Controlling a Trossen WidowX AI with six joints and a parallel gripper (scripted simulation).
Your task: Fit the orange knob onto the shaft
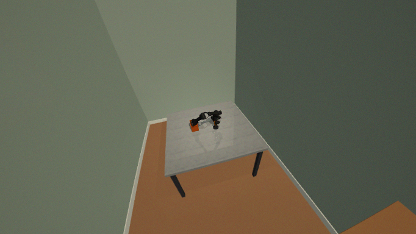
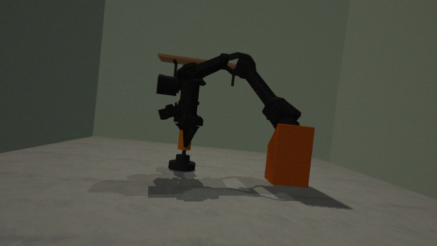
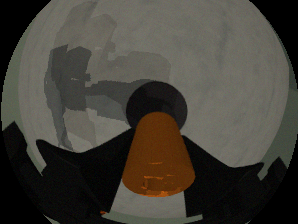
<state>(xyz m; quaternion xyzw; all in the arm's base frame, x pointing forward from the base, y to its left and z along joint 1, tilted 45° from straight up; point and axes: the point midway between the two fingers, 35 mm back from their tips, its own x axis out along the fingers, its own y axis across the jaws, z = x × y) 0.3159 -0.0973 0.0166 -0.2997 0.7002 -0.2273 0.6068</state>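
My gripper tip is 20 mm below the orange knob. Also, from my gripper tip: pedestal 40 mm below.
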